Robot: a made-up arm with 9 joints.
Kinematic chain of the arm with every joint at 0, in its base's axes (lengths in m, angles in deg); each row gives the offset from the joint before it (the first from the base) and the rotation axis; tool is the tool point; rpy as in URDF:
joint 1: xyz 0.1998 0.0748 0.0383 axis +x
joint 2: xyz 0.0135 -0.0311 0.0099 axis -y
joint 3: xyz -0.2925 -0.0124 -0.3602 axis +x
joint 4: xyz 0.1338 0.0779 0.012 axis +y
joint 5: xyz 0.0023 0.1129 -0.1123 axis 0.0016 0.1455 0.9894
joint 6: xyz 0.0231 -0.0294 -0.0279 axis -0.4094 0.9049 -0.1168
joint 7: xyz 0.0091 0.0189 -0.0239 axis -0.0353 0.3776 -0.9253
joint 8: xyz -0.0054 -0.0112 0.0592 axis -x
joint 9: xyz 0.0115 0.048 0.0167 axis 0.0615 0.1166 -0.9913
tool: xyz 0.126 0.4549 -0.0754 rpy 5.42 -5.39 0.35
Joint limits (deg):
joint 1: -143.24..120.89
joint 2: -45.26..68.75
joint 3: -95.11..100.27
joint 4: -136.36..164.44
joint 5: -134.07..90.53
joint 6: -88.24..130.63
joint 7: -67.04..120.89
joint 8: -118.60..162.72
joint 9: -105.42..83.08
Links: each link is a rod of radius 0.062 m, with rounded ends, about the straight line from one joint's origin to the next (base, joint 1, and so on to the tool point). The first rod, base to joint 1, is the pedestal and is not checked.
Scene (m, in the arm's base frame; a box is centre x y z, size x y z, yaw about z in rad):
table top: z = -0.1
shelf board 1: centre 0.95 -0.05 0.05 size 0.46 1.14 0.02 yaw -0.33
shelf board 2: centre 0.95 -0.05 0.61 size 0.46 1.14 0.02 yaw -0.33
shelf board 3: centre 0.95 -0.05 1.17 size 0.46 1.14 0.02 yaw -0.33
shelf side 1: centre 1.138 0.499 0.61 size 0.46 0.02 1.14 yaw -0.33
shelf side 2: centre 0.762 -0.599 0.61 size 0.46 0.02 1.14 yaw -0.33
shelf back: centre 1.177 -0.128 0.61 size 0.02 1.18 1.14 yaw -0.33
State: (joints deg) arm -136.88 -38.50 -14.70 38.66 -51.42 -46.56 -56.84 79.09 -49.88
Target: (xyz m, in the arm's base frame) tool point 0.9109 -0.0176 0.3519
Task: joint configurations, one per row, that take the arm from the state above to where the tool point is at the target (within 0.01 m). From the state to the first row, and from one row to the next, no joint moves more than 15 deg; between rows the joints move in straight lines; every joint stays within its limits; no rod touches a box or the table.
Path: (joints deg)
1: -136.52 -24.48 -16.77 31.98 -52.69 -51.27 -58.80 82.91 -46.96
2: -136.15 -10.46 -18.83 25.31 -53.97 -55.98 -60.77 86.72 -44.04
3: -135.79 3.56 -20.90 18.63 -55.24 -60.69 -62.73 90.54 -41.13
4: -135.43 17.58 -22.96 11.96 -56.52 -65.40 -64.70 94.36 -38.21
5: -135.07 31.60 -25.03 5.28 -57.79 -70.11 -66.66 98.17 -35.29
6: -139.15 39.67 -22.89 7.36 -48.20 -63.36 -63.85 87.55 -34.55
7: -143.24 47.74 -20.76 9.43 -38.61 -56.61 -61.05 76.93 -33.81

